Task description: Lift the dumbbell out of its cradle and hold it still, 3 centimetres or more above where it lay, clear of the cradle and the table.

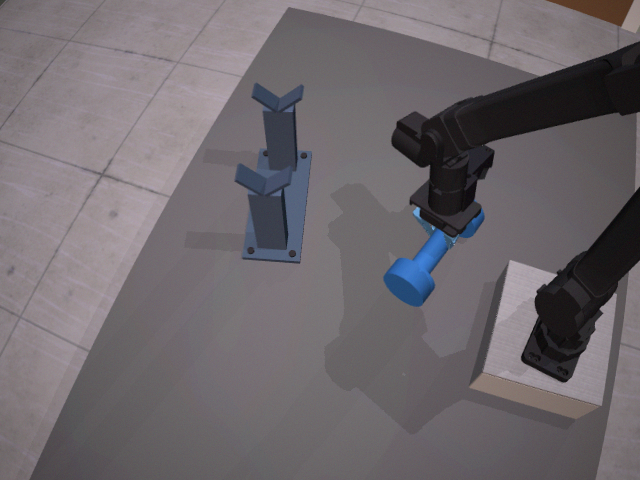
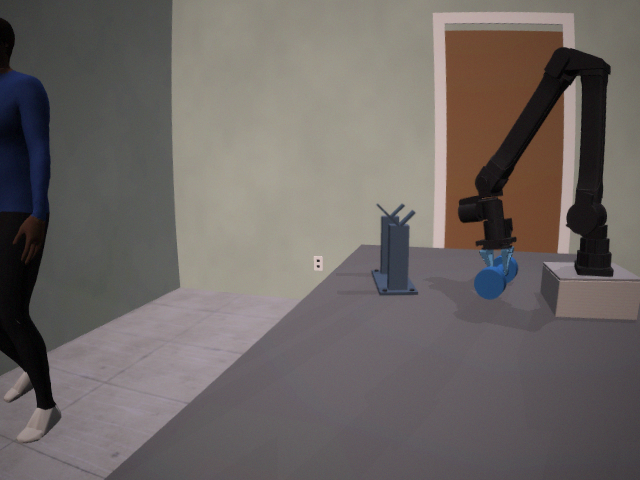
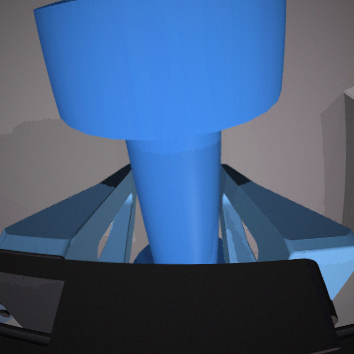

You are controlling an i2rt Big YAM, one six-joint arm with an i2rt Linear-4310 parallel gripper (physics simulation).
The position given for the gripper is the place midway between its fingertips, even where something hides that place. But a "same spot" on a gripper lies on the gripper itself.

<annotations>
gripper: image 1; image 2; image 3 177, 175
blue dumbbell: image 1; image 2; image 3 166, 84
same spot on blue dumbbell: [image 2: 489, 283] = [image 1: 404, 290]
same spot on gripper: [image 1: 450, 235] = [image 2: 505, 247]
</annotations>
